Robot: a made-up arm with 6 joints.
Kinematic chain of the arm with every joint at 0, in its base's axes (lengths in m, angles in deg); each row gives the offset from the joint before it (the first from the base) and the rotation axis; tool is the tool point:
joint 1: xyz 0 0 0.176 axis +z
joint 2: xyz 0 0 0 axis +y
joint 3: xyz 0 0 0.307 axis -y
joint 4: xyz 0 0 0 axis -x
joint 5: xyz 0.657 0 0 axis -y
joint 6: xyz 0 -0.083 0 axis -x
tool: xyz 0 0 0
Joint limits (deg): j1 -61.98..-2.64 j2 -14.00..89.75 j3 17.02..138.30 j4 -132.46..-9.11 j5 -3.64..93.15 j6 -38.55..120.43
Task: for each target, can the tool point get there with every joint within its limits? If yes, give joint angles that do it. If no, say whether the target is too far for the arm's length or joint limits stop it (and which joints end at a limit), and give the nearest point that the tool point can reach.
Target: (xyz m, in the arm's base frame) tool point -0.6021 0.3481 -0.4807
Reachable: no: joint limits stop it (at a limit: joint 1, joint 2, joint 3) | nearest point 0.1765 -0.3900 -0.4733 | short by 1.073 m
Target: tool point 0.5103 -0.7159 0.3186
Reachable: yes | joints -56.80 46.02 46.43 -114.92 54.79 3.43
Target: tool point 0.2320 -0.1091 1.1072
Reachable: yes | joints -32.93 21.99 106.40 -114.63 77.11 42.05
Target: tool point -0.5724 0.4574 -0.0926
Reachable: no: joint limits stop it (at a limit: joint 2, joint 3, joint 4) | nearest point -0.5117 0.4089 0.7909 | short by 0.887 m
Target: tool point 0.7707 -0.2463 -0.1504
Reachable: yes | joints -18.06 73.07 41.36 -93.28 28.98 82.34
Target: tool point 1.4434 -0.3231 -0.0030
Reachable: no: too far | nearest point 0.9383 -0.2100 0.0766 | short by 0.524 m
